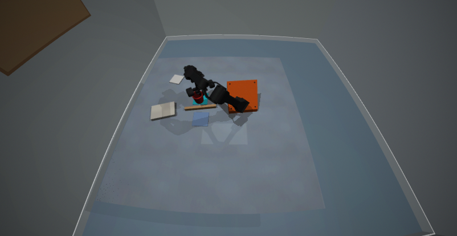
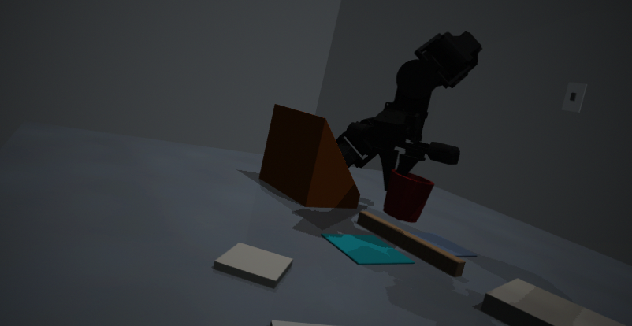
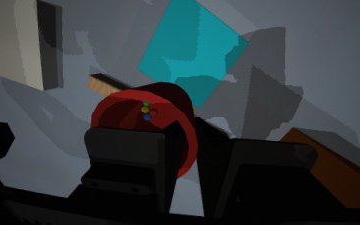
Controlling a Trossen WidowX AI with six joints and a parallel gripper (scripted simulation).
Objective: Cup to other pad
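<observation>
Right now my gripper tip is 100 mm above the teal pad, 40 mm to the left of it and 40 mm short of it. The rest, counted from my gripper tip: pale blue pad (140 mm to the left, 100 mm below); then wooden bar (90 mm below, 50 mm to the left, 20 mm ahead); then red cup (20 mm to the left, 20 mm ahead).
</observation>
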